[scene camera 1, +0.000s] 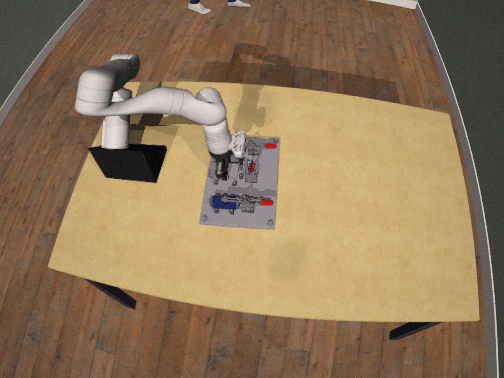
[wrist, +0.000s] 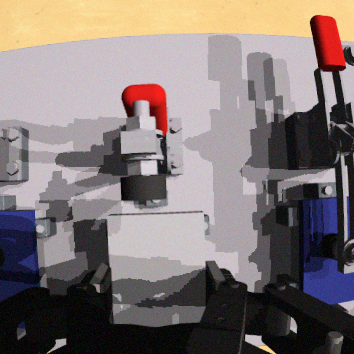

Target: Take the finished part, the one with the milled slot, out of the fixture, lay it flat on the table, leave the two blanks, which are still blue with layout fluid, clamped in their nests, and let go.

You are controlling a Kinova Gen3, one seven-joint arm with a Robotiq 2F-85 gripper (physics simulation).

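Frame: origin at the arm's base, x ahead, y left, z up, level; centimetres.
Seen in the pictures: gripper, between the fingertips: (scene camera 1: pixel 226 171) (wrist: pixel 158 277); arm's base, origin of its link: (scene camera 1: pixel 115 147).
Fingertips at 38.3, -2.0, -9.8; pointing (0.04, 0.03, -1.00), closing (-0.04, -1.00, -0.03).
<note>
Pixels of each thing's top centre, then the offset from my fingertips to it, as dx, dy, dz. "*": a spot on its surface instead. Level surfaces: height alone.
- plain light-grey block, centre of its top: (wrist: pixel 158 298) (scene camera 1: pixel 224 169) -0.7, +0.0, +1.5
- middle clamp's black tip, a spot on its surface: (wrist: pixel 143 188) * +5.1, -0.1, +6.8
- blue blank, a spot on its surface: (wrist: pixel 17 240) * +2.2, +9.1, -1.0
- middle clamp's red handle, centre of its top: (wrist: pixel 141 92) (scene camera 1: pixel 253 163) +8.8, -0.1, +5.4
- far clamp, a spot on its surface: (scene camera 1: pixel 270 146) * +13.7, +10.3, +1.0
- wooden table, height of its surface: dz -4.6
The finished part, a plain light-grey block (wrist: pixel 157 240), is between the fingers in the wrist view and seems raised a little above its nest; its slot does not show. My gripper (scene camera 1: pixel 221 176) (wrist: pixel 158 277) is shut on its sides, over the fixture plate (scene camera 1: pixel 240 220) (wrist: pixel 60 85). The middle clamp's black tip (wrist: pixel 143 188) is just beyond the block's far edge. One blue blank (scene camera 1: pixel 223 202) (wrist: pixel 317 225) sits in its nest at the right of the wrist view, under a clamp arm. The other blue blank (wrist: pixel 17 240) is partly visible at the left; its clamp contact cannot be seen.
The middle clamp's red handle (scene camera 1: pixel 252 167) (wrist: pixel 145 92) stands upright. Red handles of the near clamp (scene camera 1: pixel 266 202) (wrist: pixel 327 42) and far clamp (scene camera 1: pixel 270 146) reach toward the plate's right side. The wooden table (scene camera 1: pixel 370 210) extends right of the plate. A black stand (scene camera 1: pixel 131 165) is beside the arm base.
</note>
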